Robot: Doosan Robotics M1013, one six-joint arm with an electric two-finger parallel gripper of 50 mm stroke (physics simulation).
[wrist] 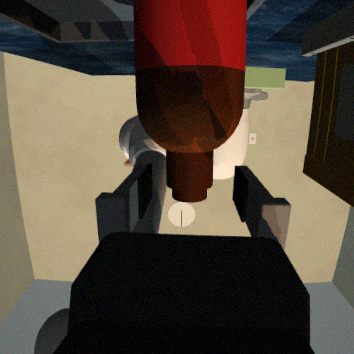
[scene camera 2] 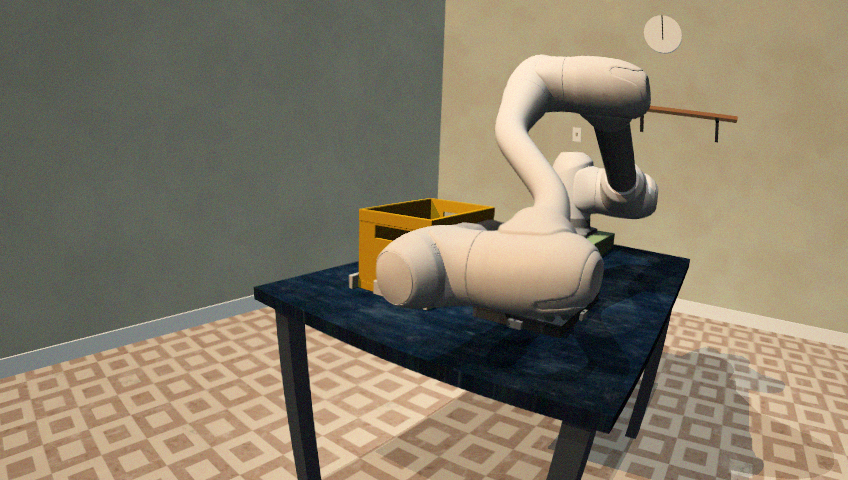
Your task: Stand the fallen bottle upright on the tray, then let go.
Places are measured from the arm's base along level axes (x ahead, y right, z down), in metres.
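Where they show: gripper, fingertip midpoint: [wrist: 192, 180].
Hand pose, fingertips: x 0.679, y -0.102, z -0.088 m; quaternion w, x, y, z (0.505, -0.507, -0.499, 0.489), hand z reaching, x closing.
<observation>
After its pixels a point has its place.
The bottle [wrist: 190, 107] @[x 0.684, y -0.104, z -0.044 m], with a red label, brown glass shoulder and narrow dark neck, is upright in the wrist view, which shows the scene upside down. Its base is out of that view, and the arm hides the bottle in the scene view. My gripper [wrist: 192, 180] @[x 0.679, y -0.102, z -0.088 m] is open. Its two fingers stand on either side of the neck, with a visible gap on each side. The dark tray [scene camera 2: 553, 327] @[x 0.776, y -0.230, z 0.033 m] shows partly beneath the arm in the scene view; its contact with the bottle is hidden.
A yellow crate [scene camera 2: 367, 255] @[x 0.784, y 0.201, z -0.027 m] [wrist: 327, 167] @[x 0.571, y 0.042, z -0.102 m] stands beside the arm's wrist, with pale strips around its foot. A green block [scene camera 2: 602, 239] @[x 0.044, y -0.141, z -0.003 m] [wrist: 266, 78] @[x 0.131, y 0.090, z 0.022 m] lies near the robot base. All stand on the dark blue table [scene camera 2: 333, 309] @[x 0.926, y 0.166, z 0.051 m].
</observation>
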